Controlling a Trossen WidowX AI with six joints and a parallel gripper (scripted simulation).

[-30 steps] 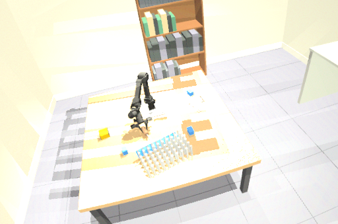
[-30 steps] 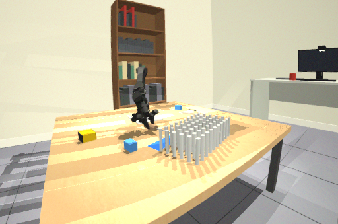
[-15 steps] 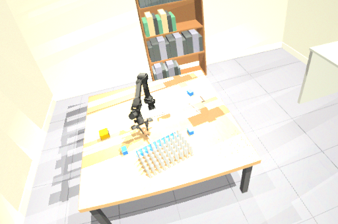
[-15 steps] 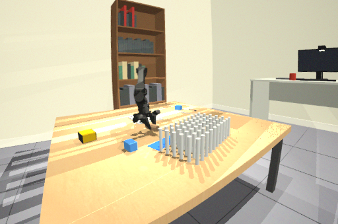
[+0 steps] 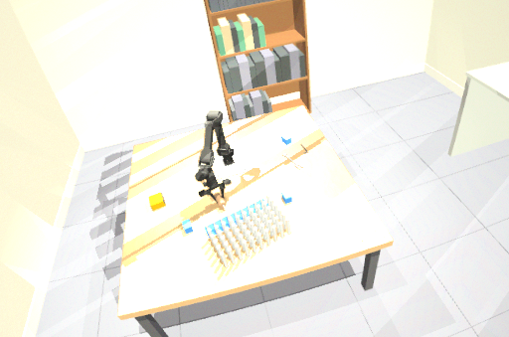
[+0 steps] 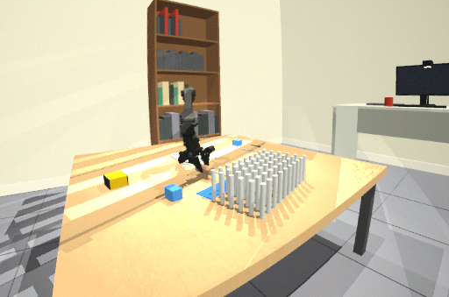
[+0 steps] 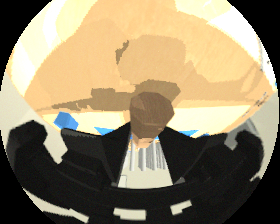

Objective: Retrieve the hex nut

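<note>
Right now the blue taped strip is 120 mm ahead of my gripper tip, 60 mm to the left of it and 30 mm below it. From my gripper tip the other things lie so: brown stick-like tool (100 mm ahead, 20 mm to the left); thin grey tool (490 mm to the left, 160 mm behind, 20 mm below).
</note>
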